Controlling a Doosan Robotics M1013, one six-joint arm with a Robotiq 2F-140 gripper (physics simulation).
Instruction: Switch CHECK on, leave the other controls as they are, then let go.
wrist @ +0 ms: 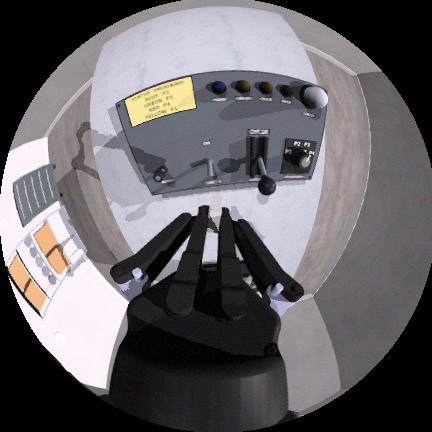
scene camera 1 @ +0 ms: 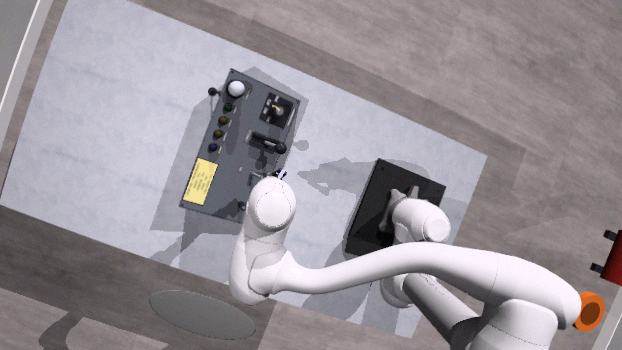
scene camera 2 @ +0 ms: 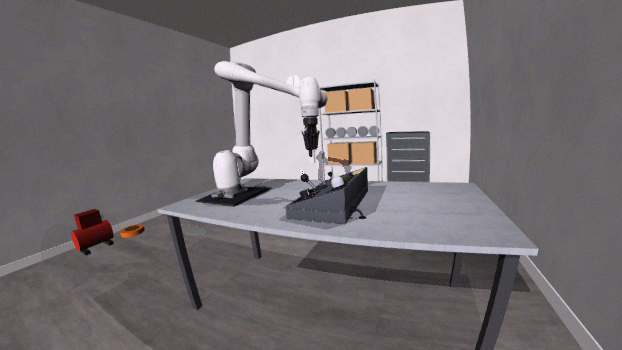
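Where they show: gripper, fingertip midpoint: [wrist: 215, 201] [scene camera 2: 312, 162]; arm's base at its link origin: [scene camera 1: 403, 215] [scene camera 2: 230, 193].
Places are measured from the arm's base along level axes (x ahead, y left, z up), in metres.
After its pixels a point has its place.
Note:
The grey control panel [scene camera 1: 227, 172] @(x 0.722, y 0.040, z 0.095 m) [scene camera 2: 320, 212] @(x 0.715, y -0.296, z 0.029 m) [wrist: 227, 117] @(x 0.729, y -0.039, z 0.099 m) lies on the table. A small metal toggle [scene camera 1: 256, 176] @(x 0.622, y 0.022, z 0.101 m) [wrist: 210, 169] @(x 0.621, y 0.016, z 0.101 m) stands below an ON mark [wrist: 206, 143] @(x 0.680, y 0.015, z 0.083 m); its lever seems to point away from that mark. The small label below it is too blurred to read, so I cannot confirm that it says CHECK. My gripper [scene camera 1: 280, 174] @(x 0.578, y 0.011, z 0.187 m) [scene camera 2: 311, 153] @(x 0.578, y 0.011, z 0.187 m) [wrist: 215, 201] @(x 0.578, y 0.011, z 0.187 m) is shut and empty. It points down and hangs above the panel's lower edge, beside the toggle in the wrist view and apart from it. The arm partly hides it in scene camera 1.
The CYCLE lever [scene camera 1: 280, 147] @(x 0.577, y -0.101, z 0.148 m) [scene camera 2: 304, 177] @(x 0.580, y -0.116, z 0.135 m) [wrist: 266, 186] @(x 0.578, y -0.092, z 0.148 m) and a rotary selector [scene camera 1: 278, 111] @(x 0.621, y -0.218, z 0.101 m) [wrist: 303, 160] @(x 0.621, y -0.214, z 0.101 m) are right of the toggle in the wrist view. A small black knob [wrist: 160, 173] @(x 0.638, y 0.128, z 0.111 m) is left. Coloured lamps and a white dome [scene camera 1: 236, 88] @(x 0.774, y -0.237, z 0.169 m) [scene camera 2: 337, 181] @(x 0.783, y -0.261, z 0.152 m) [wrist: 315, 97] @(x 0.766, y -0.221, z 0.159 m) line the far side.

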